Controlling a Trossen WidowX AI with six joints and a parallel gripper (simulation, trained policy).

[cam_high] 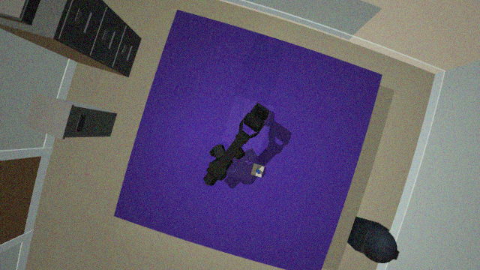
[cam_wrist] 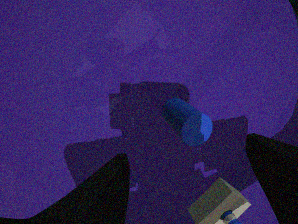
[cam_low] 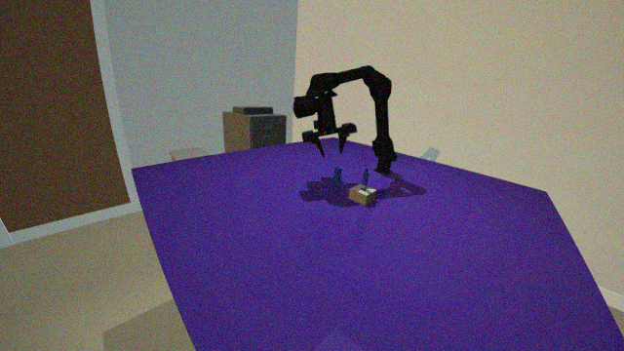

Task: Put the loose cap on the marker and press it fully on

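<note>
Now: the blue marker cap 70 mm below my gripper tip, 20 mm to the left of it and 10 mm behind it. The rest, counted from my gripper tip: tan holder block: 170 mm to the left, 80 mm below, 40 mm ahead.
</note>
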